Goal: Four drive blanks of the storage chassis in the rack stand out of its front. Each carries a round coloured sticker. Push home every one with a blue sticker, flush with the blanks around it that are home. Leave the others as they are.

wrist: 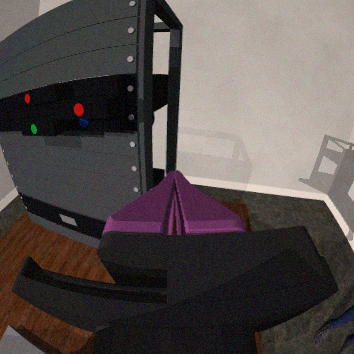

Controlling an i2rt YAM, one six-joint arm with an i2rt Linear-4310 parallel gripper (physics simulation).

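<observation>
The dark storage chassis point(112, 95) sits in the rack point(146, 105) at the upper left of the view. Its front shows four stickers: a red sticker point(27, 98) at the left, a larger red sticker point(78, 109) right of it, a blue sticker point(83, 122) just below that one and partly covered at its top, and a green sticker point(34, 129) at the lower left. The blanks are dark, and how far the blue one stands out cannot be told. My gripper point(174, 177) is shut and empty, with its purple tips apart from the chassis, lower right of the stickers in the view.
Grey panels point(75, 165) lie above and below the chassis, with a column of round screws along the rack's right side. The rack's rear post point(172, 100) stands behind. A pale wall point(265, 70) with shadows is at the right, and brown flooring point(65, 250) is below.
</observation>
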